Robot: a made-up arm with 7 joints. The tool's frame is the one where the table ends.
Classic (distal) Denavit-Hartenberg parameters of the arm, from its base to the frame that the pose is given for. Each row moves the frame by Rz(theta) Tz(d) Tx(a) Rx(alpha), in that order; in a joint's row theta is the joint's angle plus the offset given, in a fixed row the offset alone. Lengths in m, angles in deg.
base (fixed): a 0, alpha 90, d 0.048, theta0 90
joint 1: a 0.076, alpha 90, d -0.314, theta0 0
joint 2: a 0.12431, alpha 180, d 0, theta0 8.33
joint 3: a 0.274, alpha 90, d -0.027, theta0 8.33
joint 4: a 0.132, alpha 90, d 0.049, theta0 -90
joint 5: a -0.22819, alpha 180, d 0, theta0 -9.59
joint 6: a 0.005, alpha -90, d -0.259, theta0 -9.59
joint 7: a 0.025, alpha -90, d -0.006, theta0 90
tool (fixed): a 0, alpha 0, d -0.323, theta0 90
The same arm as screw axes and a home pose.
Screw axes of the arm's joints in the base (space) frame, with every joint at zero. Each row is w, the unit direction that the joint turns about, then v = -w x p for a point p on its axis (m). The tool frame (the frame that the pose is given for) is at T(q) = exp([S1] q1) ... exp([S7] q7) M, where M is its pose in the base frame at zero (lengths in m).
S1: w 1 0 0 v 0 0.048 0
S2: w 0 0 -1 v -0.076 -0.314 0
S3: w 0 0 1 v 0.199 0.296 0
S4: w 1 0 0 v 0 0.021 -0.473
S5: w 0 -1 0 v -0.111 0 0.247
S6: w 0 1 0 v -0.114 0 -0.209
S7: w -1 0 0 v 0 -0.109 0.214
M: xyz -0.203 0.189 -0.214 (m) rpy 0 0 0 (rad, as in URDF)

